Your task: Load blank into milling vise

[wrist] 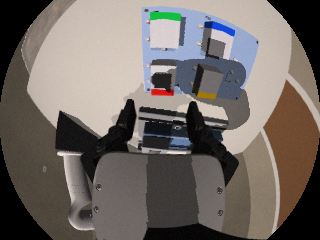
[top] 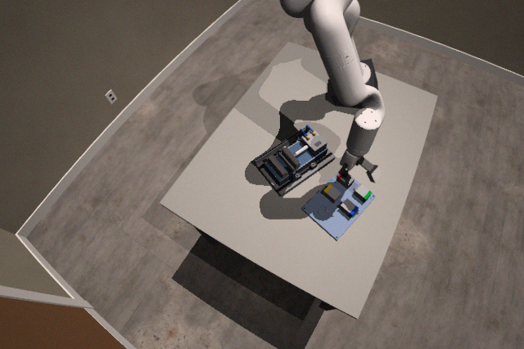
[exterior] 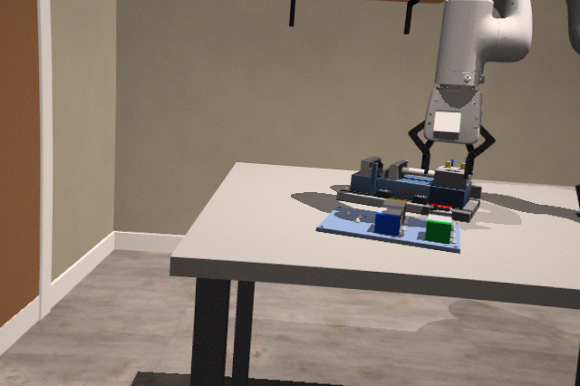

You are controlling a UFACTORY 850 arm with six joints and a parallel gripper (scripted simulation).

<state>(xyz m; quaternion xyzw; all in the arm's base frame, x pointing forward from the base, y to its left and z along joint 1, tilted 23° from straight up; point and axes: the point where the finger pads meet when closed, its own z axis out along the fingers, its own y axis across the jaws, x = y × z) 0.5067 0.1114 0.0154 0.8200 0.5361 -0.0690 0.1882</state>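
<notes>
Now: the red-ended blank 100 mm below my hand. From my hand the other things lie so: plate: 120 mm below, 100 mm ahead, 10 mm to the left; green-ended blank: 100 mm below, 80 mm to the left, 40 mm ahead; yellow-ended blank: 100 mm below, 80 mm ahead, 40 mm to the right.
</notes>
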